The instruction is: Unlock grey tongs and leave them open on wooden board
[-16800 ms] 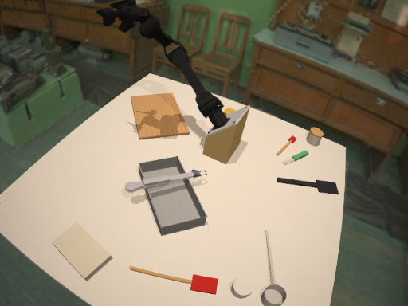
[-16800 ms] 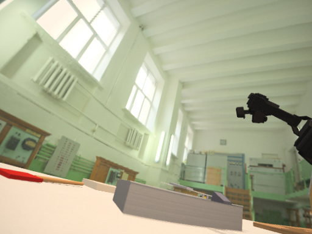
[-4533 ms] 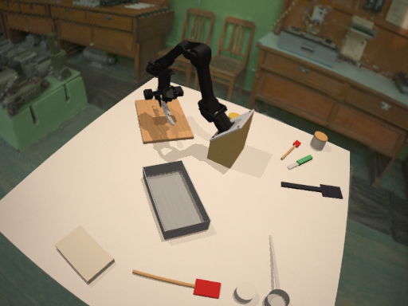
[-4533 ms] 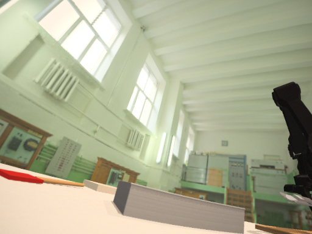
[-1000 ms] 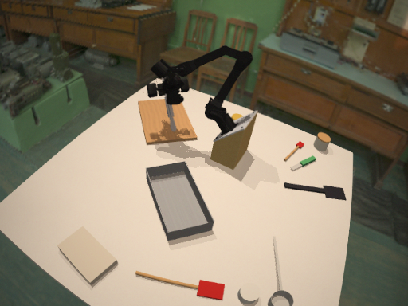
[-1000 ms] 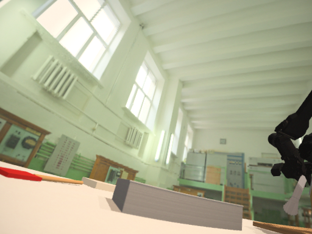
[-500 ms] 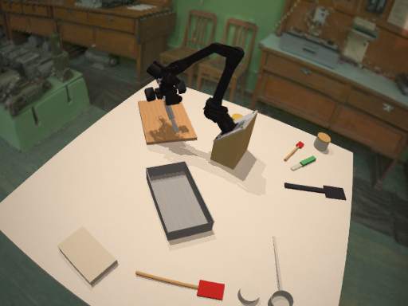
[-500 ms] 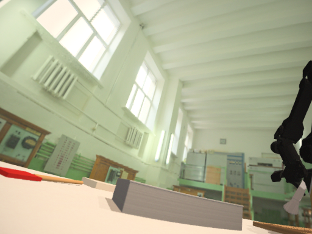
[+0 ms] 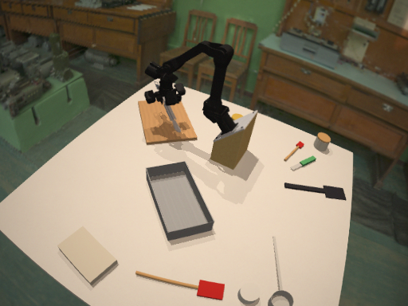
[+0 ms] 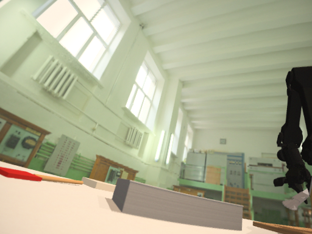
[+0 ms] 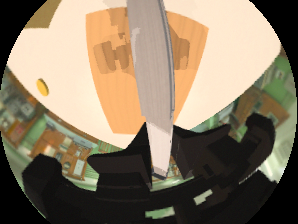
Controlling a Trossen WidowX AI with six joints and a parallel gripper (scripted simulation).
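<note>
Right now my gripper tip is 100 mm above the wooden board and 20 mm past it. Round my gripper tip: small red tool 650 mm to the left, 230 mm behind, 100 mm below; green-handled tool 710 mm to the left, 140 mm behind, 100 mm below; grey roasting tin 390 mm ahead, 340 mm to the left, 80 mm below.
</note>
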